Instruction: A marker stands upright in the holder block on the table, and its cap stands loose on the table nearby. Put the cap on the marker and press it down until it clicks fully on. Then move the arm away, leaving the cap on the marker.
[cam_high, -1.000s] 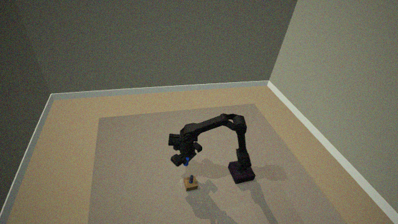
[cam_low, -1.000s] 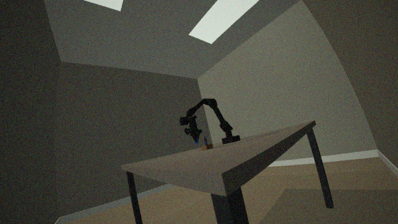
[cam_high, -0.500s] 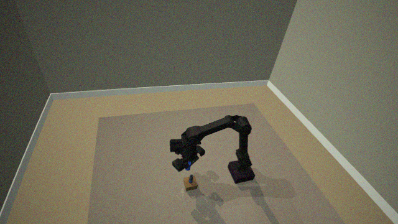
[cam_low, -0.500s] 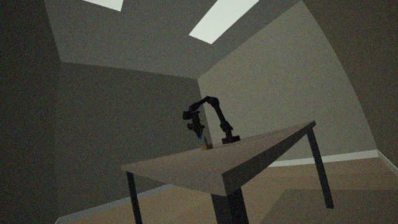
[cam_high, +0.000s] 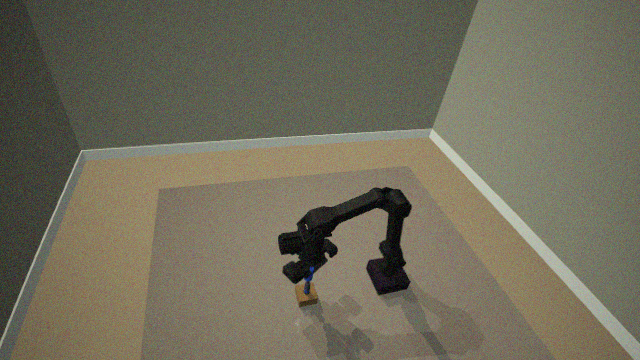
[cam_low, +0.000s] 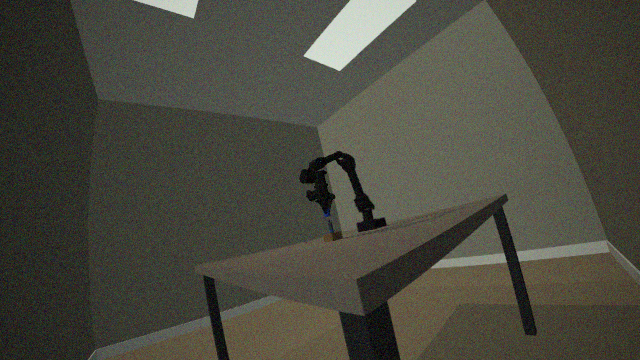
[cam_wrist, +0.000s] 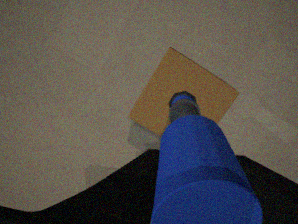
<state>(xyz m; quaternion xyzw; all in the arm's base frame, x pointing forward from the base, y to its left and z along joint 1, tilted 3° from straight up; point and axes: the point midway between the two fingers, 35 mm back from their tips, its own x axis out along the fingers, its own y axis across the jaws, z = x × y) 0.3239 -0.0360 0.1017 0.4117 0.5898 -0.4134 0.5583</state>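
The holder block lies 11 cm below my gripper tip. From my gripper tip the other things lie so: blue cap (1 cm above).
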